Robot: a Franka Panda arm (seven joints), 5 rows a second.
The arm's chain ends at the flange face. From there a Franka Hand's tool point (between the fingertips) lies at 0.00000 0.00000 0.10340 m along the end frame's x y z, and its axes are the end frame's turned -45 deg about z.
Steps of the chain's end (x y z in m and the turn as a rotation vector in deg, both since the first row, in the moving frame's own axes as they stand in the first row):
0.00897 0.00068 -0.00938 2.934 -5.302 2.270
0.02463 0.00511 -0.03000 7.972 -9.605 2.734
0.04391 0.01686 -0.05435 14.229 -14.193 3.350
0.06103 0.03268 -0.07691 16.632 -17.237 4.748
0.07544 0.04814 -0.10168 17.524 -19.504 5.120
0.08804 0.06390 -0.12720 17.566 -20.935 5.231
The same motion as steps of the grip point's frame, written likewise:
0.00305 -0.00372 -0.00996 5.824 -1.674 2.270
0.01227 -0.00126 -0.03244 12.429 -1.155 2.734
0.02022 0.00746 -0.06064 20.097 0.025 3.350
0.02106 0.02431 -0.08581 23.949 -0.428 4.748
0.01894 0.04172 -0.11231 26.183 -1.400 5.120
0.01514 0.06002 -0.13873 27.224 -2.382 5.231

